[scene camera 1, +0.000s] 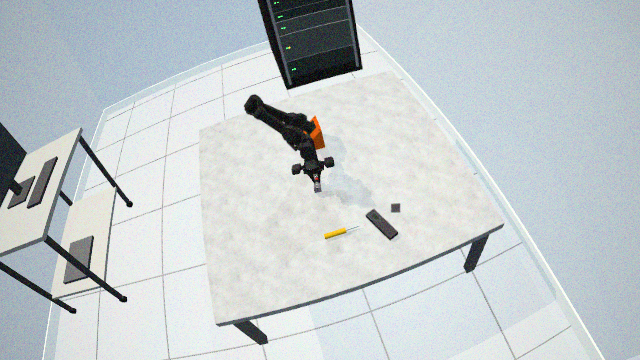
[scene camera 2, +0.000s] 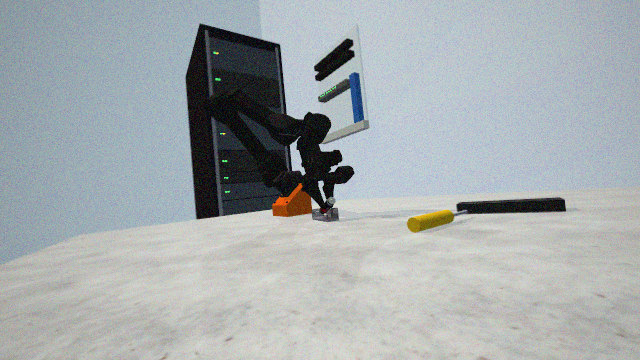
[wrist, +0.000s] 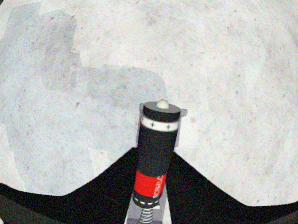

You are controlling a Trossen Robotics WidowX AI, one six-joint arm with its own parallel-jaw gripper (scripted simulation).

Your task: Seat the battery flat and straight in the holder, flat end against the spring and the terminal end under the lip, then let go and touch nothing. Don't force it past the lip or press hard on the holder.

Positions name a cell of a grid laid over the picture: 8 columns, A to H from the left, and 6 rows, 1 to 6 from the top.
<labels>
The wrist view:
gripper: E5
battery: E4, held by the gripper
</labels>
